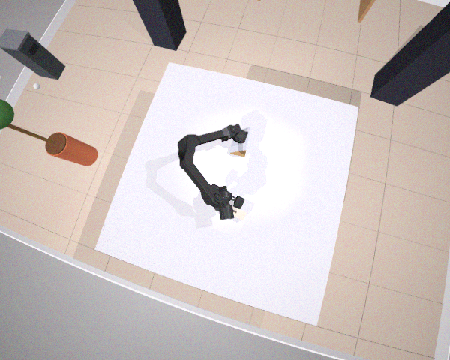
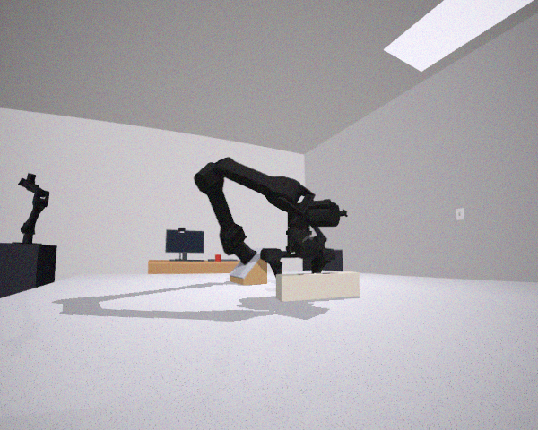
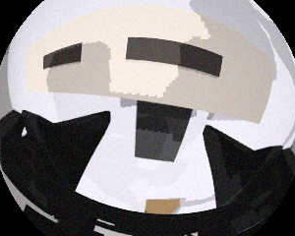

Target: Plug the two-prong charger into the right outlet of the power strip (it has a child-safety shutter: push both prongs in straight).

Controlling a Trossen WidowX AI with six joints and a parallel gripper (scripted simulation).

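Now: the black two-prong charger 3 cm ahead of my gripper tip and 1 cm above it.
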